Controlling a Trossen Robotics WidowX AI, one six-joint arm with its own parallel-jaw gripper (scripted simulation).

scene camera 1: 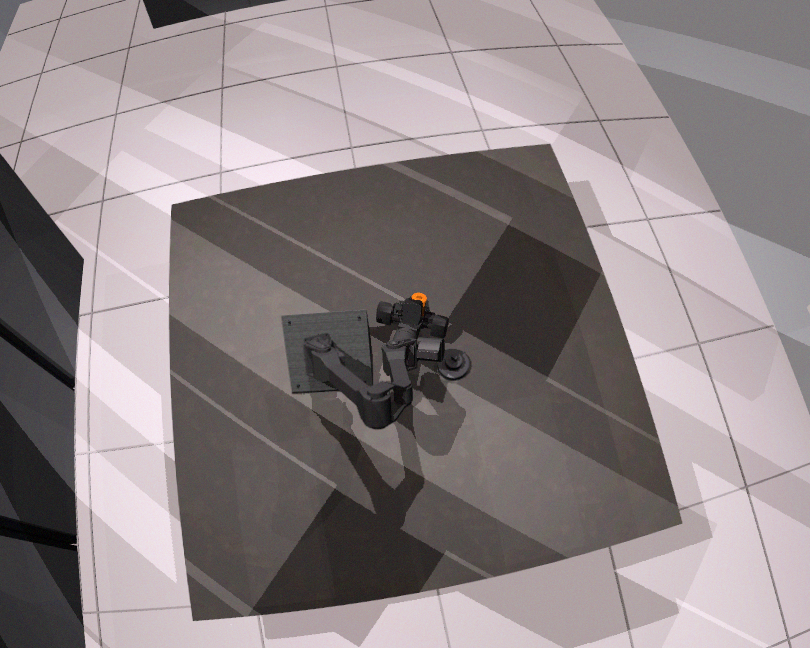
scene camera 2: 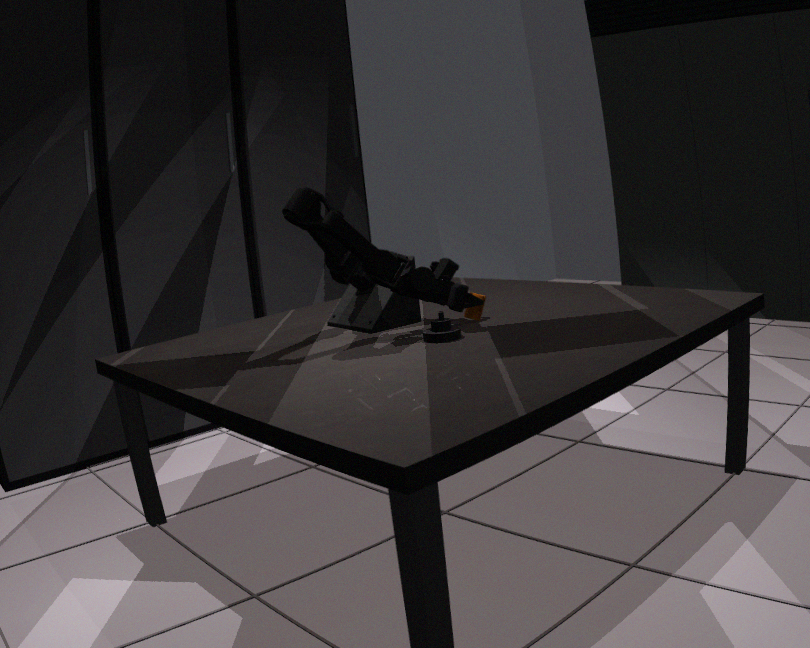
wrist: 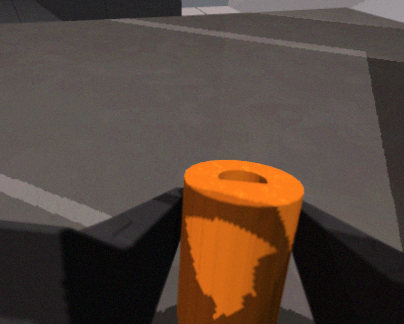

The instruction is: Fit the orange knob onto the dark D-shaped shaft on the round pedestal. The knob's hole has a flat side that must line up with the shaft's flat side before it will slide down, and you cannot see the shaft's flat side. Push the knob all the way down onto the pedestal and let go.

Labels:
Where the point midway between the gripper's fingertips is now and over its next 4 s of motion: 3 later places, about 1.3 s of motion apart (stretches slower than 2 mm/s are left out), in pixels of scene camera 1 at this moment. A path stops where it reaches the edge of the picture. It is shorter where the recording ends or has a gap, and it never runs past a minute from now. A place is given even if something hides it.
My gripper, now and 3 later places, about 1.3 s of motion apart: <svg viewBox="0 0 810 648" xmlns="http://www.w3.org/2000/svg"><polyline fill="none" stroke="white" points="419,299 416,284 417,291 418,305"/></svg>

